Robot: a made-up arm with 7 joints.
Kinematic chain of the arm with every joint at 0, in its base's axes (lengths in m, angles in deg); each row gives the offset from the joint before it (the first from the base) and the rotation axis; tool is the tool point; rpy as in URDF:
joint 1: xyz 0 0 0.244 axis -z
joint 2: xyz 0 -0.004 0.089 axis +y
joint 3: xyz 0 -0.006 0.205 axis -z
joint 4: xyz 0 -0.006 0.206 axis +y
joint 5: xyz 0 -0.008 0.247 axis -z
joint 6: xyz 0 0 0.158 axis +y
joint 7: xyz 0 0 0.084 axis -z
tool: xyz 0 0 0 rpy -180 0 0
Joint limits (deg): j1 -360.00..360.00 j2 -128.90..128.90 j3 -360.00..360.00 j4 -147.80..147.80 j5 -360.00..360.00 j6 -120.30..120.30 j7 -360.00..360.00
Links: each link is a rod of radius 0.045 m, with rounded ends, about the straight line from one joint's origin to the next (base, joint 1, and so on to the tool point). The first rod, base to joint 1, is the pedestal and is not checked.
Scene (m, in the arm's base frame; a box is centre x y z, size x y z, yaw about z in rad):
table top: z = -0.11
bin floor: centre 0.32 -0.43 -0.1 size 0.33 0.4 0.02 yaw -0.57
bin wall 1: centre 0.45 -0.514 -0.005 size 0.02 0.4 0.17 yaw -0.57
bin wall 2: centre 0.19 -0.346 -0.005 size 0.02 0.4 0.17 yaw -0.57
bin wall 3: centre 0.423 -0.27 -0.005 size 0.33 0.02 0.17 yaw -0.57
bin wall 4: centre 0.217 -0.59 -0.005 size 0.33 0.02 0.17 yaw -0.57
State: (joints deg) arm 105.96 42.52 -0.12 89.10 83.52 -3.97 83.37
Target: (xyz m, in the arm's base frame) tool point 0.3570 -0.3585 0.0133
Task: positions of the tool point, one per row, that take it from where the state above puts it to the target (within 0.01 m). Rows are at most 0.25 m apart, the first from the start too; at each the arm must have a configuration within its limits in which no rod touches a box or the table.
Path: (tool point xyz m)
1: 0.0245 -0.6003 0.2538
2: 0.2176 -0.5089 0.2159
3: 0.3570 -0.3585 0.1982
4: 0.3622 -0.3667 0.1095
5: 0.3570 -0.3585 0.0133

